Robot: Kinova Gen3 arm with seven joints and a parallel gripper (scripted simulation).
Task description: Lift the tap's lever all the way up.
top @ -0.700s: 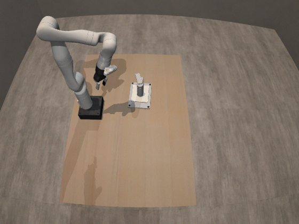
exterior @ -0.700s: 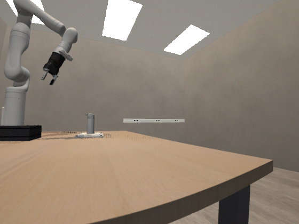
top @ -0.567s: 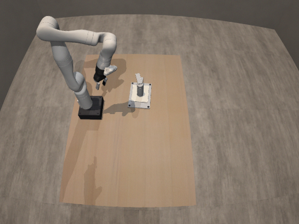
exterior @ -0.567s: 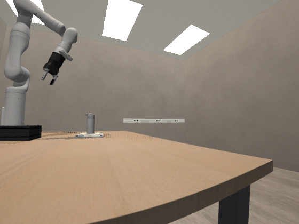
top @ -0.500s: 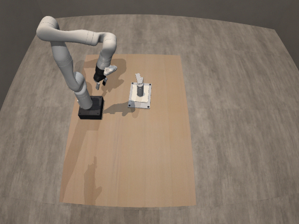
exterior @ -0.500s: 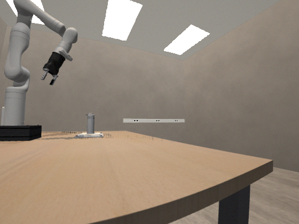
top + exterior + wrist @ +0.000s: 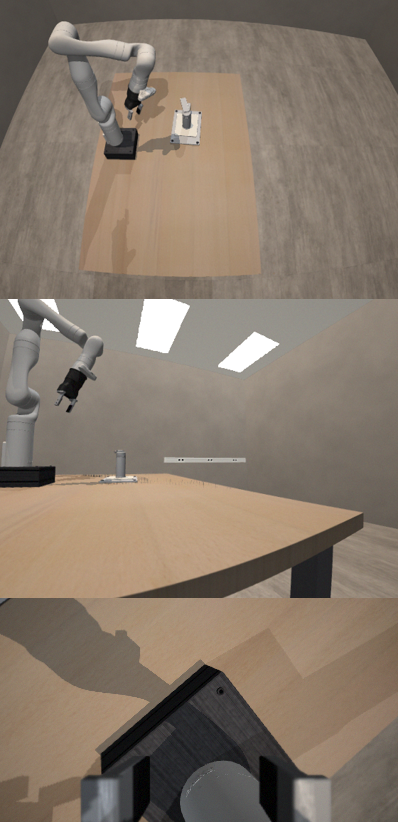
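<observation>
The tap lever is 24 cm ahead of my hand, 19 cm to the left of it and 18 cm below it. Also, from my hand: tap (25 cm ahead, 16 cm to the left, 22 cm below).
</observation>
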